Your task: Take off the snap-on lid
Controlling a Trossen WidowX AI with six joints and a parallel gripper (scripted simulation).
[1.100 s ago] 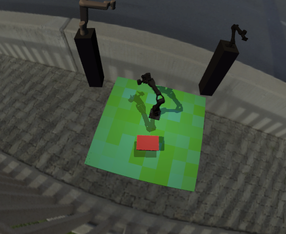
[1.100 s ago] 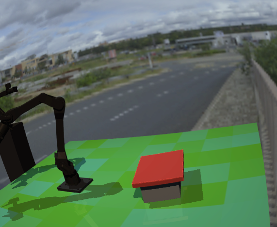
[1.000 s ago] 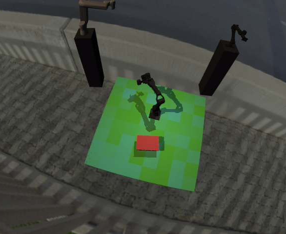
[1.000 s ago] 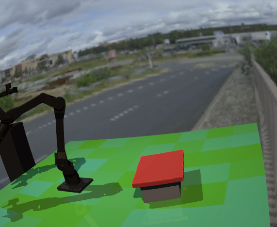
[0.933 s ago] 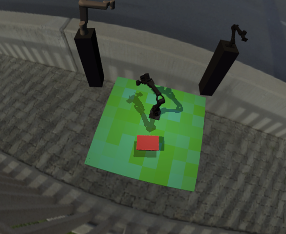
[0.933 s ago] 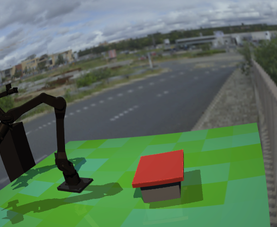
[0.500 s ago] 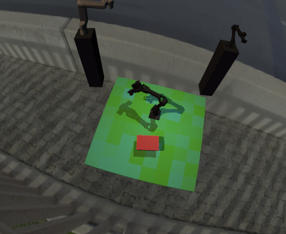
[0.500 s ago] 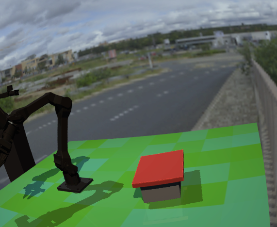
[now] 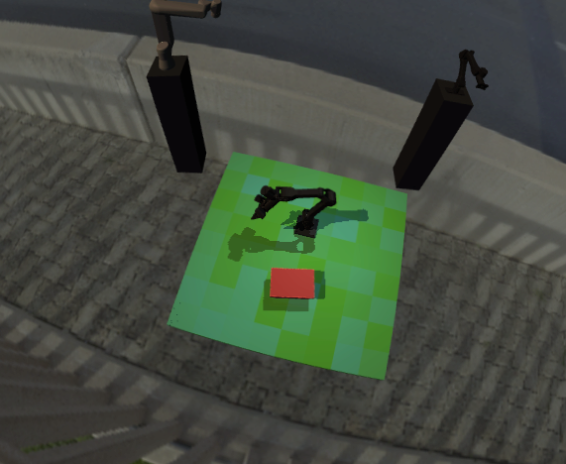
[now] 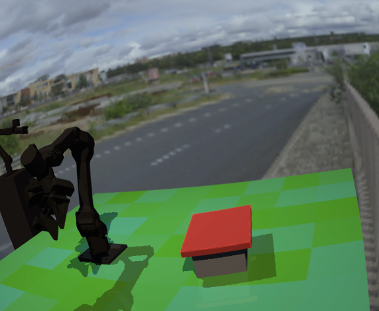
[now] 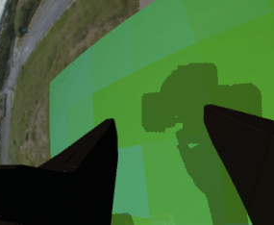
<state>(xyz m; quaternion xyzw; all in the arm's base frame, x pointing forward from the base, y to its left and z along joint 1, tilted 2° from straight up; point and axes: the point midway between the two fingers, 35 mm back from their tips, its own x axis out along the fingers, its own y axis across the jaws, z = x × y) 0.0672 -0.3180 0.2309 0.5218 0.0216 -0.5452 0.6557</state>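
Right now the red lid is 33 cm ahead of my gripper tip, 25 cm to the left of it and 13 cm below it. Also, from my gripper tip: grey storage box 33 cm ahead, 25 cm to the left, 18 cm below.
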